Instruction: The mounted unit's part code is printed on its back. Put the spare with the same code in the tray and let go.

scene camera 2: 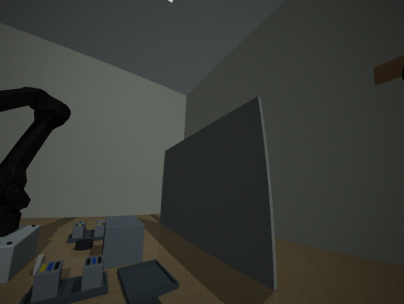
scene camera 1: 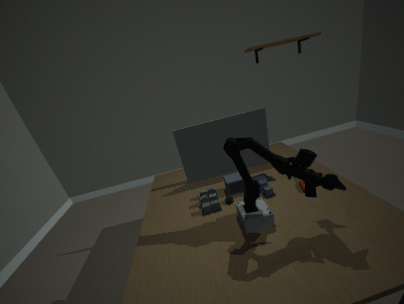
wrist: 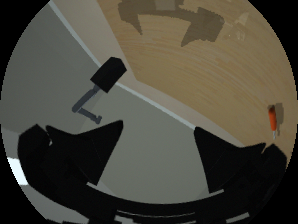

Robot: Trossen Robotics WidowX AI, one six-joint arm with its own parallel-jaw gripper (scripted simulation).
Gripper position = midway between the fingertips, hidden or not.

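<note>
Tall grey panel (scene camera 2: 216, 194) in view. My gripper (wrist: 159, 127) open, holding nothing.
</note>
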